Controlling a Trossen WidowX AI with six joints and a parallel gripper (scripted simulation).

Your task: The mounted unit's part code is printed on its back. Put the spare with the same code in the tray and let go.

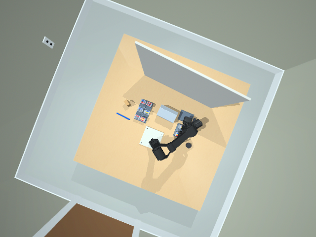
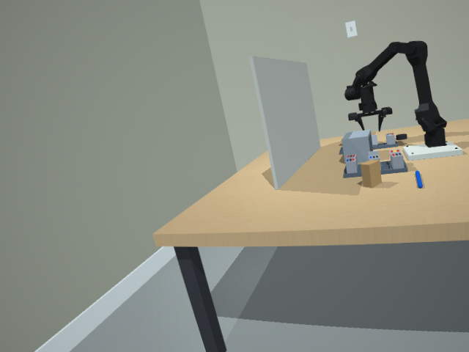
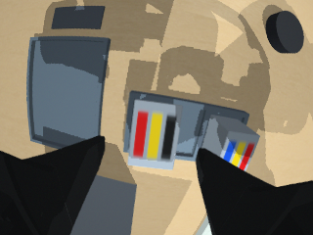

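Right now my gripper tip is 20 mm above the grey spare. Round my gripper tip: grey-blue tray 100 mm ahead, 70 mm below, 10 mm to the right; mounted unit 180 mm to the left, 60 mm ahead, 20 mm below; black puck 130 mm to the right, 130 mm behind, 60 mm below.
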